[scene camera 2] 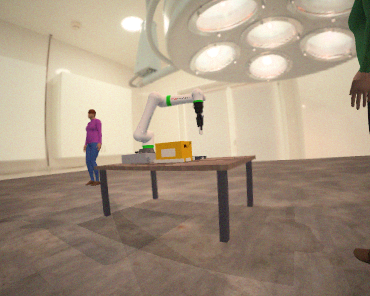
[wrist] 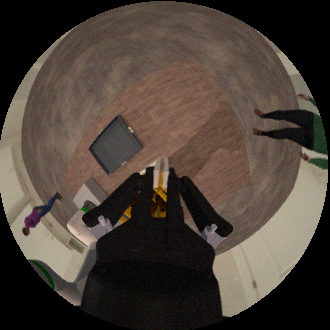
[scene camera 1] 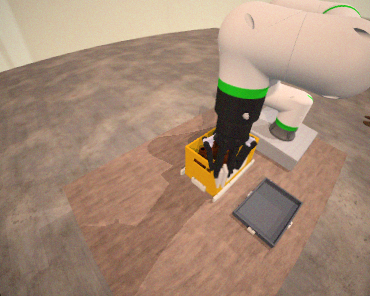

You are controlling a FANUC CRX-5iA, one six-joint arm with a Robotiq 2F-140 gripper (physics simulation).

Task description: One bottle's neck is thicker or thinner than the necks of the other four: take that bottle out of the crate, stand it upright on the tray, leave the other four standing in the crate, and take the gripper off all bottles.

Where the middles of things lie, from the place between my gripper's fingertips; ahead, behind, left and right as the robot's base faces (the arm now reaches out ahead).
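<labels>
So you can picture it, there's the dark grey tray (scene camera 1: 267, 212), and my hand is 150 mm to the right of it, 200 mm past it and 220 mm above it.
</labels>
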